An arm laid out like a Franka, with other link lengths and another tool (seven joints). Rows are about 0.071 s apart.
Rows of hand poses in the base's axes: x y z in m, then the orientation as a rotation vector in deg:
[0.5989, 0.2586, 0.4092, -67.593, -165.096, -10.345]
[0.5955, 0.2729, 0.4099, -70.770, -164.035, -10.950]
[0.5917, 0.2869, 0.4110, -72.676, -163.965, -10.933]
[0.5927, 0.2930, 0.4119, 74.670, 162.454, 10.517]
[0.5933, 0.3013, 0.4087, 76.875, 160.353, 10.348]
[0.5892, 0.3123, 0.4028, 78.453, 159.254, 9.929]
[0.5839, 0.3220, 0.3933, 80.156, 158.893, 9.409]
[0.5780, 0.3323, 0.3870, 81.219, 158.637, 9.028]
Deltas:
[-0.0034, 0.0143, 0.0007, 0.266, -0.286, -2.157]
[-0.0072, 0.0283, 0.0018, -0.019, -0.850, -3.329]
[-0.0062, 0.0344, 0.0027, -0.684, -1.792, -4.953]
[-0.0056, 0.0427, -0.0005, -1.092, -2.558, -6.858]
[-0.0097, 0.0537, -0.0064, -1.435, -2.689, -8.096]
[-0.0150, 0.0634, -0.0159, -1.588, -2.118, -9.153]
[-0.0209, 0.0737, -0.0222, -1.723, -1.768, -9.820]

